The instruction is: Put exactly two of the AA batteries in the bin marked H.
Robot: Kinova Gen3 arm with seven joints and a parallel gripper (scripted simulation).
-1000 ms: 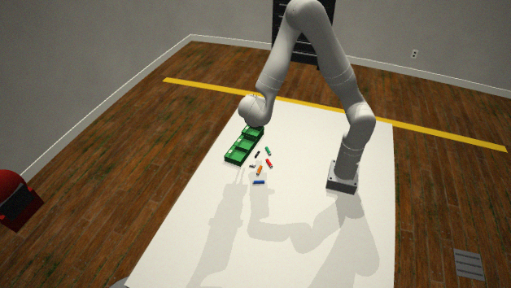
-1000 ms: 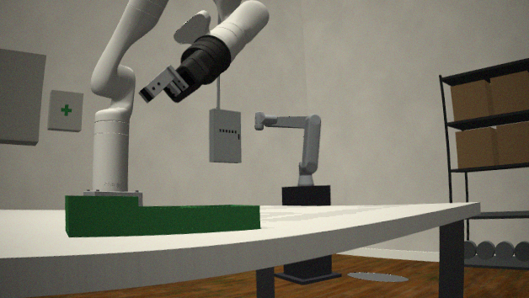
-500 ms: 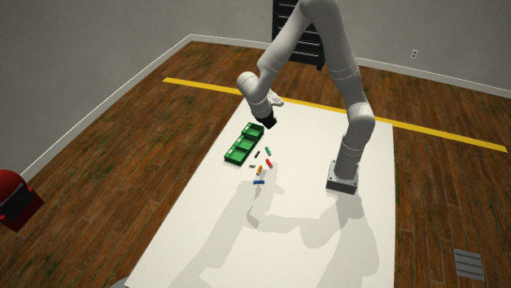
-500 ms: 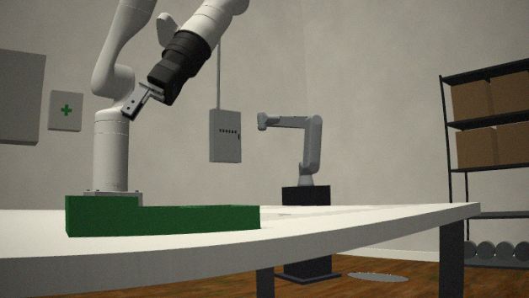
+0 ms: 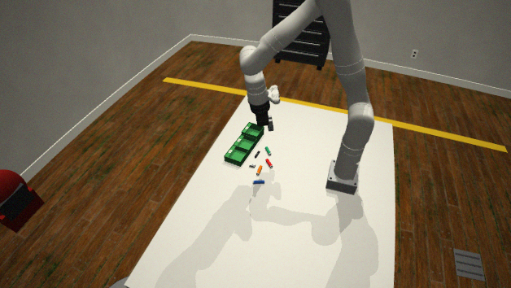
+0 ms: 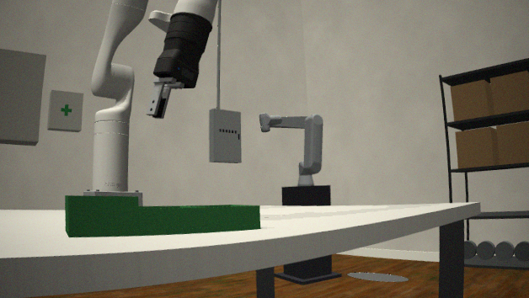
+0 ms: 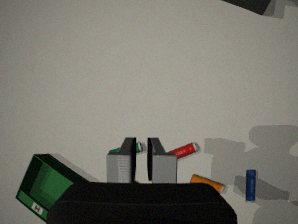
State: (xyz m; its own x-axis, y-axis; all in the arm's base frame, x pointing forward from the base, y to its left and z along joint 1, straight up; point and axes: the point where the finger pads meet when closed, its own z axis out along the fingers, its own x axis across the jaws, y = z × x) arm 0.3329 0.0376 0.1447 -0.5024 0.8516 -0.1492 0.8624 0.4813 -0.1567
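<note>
My hand is 14 cm short of the green bin marked H, 3 cm to the left of it and 18 cm above it. Round my hand: green battery 3 cm ahead, 5 cm to the right, 19 cm below; red battery 1 cm behind, 2 cm to the left, 19 cm below; black battery 6 cm ahead, 1 cm to the right, 19 cm below.
</note>
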